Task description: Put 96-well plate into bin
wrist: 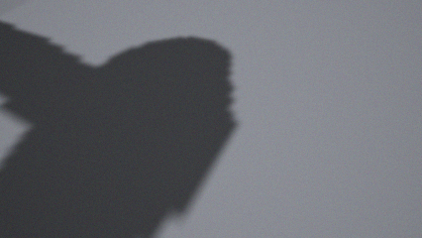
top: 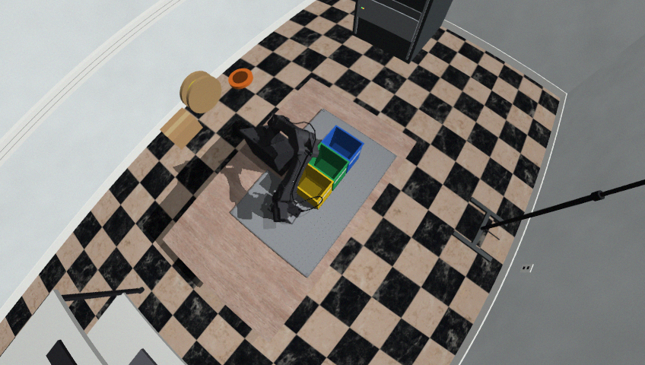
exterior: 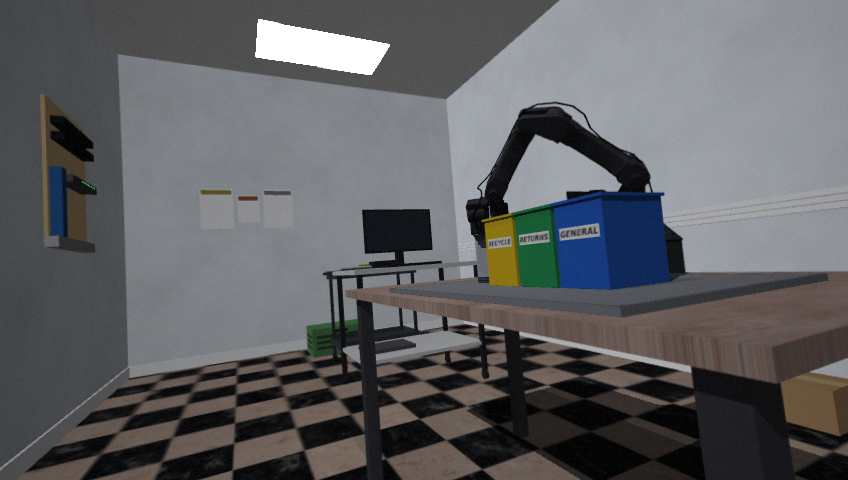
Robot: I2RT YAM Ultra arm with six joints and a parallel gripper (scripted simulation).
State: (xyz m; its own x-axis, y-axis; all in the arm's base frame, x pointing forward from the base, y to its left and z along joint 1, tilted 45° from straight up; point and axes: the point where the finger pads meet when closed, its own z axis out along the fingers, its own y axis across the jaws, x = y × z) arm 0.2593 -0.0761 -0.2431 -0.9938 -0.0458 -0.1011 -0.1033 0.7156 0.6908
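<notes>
My gripper is now 17 cm to the right of the yellow recycle bin, 6 cm short of it and 4 cm below it. From my hand the other things lie so: 96-well plate: 1 cm below; then blue general bin: 43 cm to the left, 6 cm ahead, 4 cm above; then green returns bin: 30 cm to the left, 6 cm ahead, 4 cm above.
</notes>
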